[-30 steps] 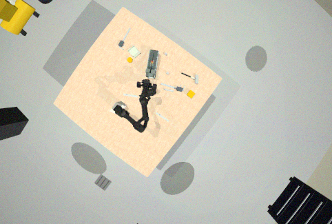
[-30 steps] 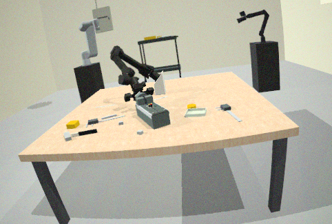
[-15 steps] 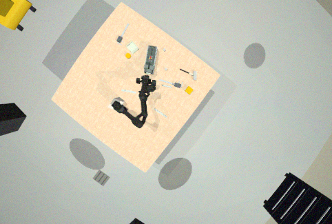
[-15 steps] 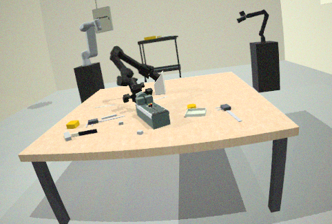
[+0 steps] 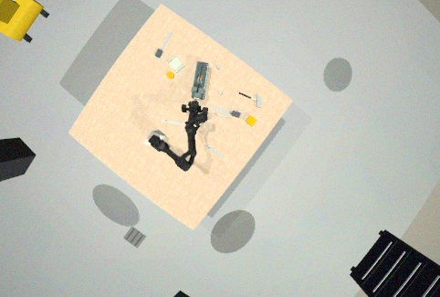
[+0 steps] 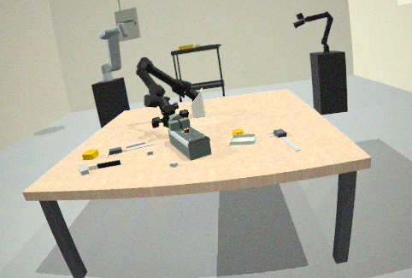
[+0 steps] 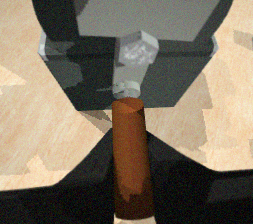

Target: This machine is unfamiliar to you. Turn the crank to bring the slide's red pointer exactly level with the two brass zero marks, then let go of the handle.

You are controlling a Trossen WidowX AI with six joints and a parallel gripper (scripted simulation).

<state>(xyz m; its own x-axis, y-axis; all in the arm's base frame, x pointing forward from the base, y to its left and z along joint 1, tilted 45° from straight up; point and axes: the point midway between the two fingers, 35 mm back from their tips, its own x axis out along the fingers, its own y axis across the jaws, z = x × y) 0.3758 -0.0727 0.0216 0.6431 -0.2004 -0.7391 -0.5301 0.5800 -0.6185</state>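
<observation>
My gripper tip is 4 cm below the crank. From my gripper tip the other things lie so: red pointer: 15 cm ahead, 9 cm to the left, 5 cm above; then brown crank handle: 3 cm above, 1 cm to the right, 1 cm behind; then yellow disc: 29 cm to the left, 3 cm ahead, 2 cm below.
</observation>
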